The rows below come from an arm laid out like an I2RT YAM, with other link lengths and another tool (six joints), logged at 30 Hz.
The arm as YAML. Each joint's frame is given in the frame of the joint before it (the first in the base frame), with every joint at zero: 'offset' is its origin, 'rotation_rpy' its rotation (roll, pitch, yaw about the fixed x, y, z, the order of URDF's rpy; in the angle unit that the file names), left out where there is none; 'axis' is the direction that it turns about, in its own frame. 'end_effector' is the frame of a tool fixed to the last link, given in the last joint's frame.
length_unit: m
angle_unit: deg
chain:
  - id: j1
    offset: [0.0, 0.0, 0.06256]
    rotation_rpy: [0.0, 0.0, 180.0]
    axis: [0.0, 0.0, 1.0]
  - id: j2
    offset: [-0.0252, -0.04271, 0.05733]
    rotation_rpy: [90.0, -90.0, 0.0]
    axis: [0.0, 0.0, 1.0]
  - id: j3
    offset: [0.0, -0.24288, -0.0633]
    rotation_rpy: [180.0, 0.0, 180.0]
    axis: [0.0, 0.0, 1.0]
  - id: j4
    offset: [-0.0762, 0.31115, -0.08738]
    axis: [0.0, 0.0, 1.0]
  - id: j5
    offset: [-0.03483, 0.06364, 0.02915]
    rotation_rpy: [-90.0, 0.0, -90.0]
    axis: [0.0, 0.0, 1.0]
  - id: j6
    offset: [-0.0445, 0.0, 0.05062]
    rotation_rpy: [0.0, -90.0, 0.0]
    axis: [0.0, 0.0, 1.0]
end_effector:
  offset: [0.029, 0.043, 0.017]
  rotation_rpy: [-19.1, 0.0, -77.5]
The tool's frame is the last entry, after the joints.
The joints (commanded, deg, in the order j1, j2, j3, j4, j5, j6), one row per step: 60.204, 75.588, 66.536, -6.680, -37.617, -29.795; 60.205, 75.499, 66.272, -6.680, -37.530, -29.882; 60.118, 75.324, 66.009, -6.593, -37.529, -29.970; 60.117, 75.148, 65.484, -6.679, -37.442, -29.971; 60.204, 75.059, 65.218, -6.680, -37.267, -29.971; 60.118, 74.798, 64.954, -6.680, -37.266, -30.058; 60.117, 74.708, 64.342, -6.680, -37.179, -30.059; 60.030, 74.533, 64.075, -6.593, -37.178, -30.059; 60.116, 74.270, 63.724, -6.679, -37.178, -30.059; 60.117, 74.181, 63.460, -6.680, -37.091, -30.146; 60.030, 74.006, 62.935, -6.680, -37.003, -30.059; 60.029, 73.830, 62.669, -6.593, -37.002, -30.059; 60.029, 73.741, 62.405, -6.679, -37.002, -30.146; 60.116, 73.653, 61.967, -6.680, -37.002, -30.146; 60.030, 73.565, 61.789, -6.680, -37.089, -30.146; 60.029, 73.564, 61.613, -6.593, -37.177, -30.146; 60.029, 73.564, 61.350, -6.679, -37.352, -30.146
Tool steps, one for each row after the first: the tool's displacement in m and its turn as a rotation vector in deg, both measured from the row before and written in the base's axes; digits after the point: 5 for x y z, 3 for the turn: -0.00013, -0.00043, -0.00137, -0.151, -0.018, -0.064; 0.00027, -0.00074, -0.00072, 0.012, -0.085, -0.069; -0.00052, -0.00103, -0.00275, -0.389, 0.195, -0.084; -0.00065, -0.00026, -0.00137, -0.179, 0.046, -0.081; 0.00007, -0.00108, -0.00035, 0.010, -0.083, -0.067; -0.00040, -0.00081, -0.00374, -0.465, 0.237, -0.084; 0.00020, -0.00075, -0.00072, -0.004, 0.002, -0.088; -0.00119, -0.00099, -0.00102, -0.151, 0.087, 0.086; -0.00015, -0.00046, -0.00138, -0.153, -0.018, -0.061; -0.00002, -0.00111, -0.00260, -0.329, 0.235, -0.192; -0.00034, -0.00061, -0.00071, -0.003, 0.001, -0.002; -0.00030, -0.00063, -0.00147, -0.214, 0.047, 0.021; -0.00095, -0.00058, -0.00252, -0.304, 0.175, 0.087; 0.00020, -0.00060, -0.00070, -0.064, 0.069, -0.003; -0.00014, -0.00014, -0.00107, -0.062, 0.068, 0.082; -0.00043, -0.00053, -0.00186, -0.274, 0.223, 0.166
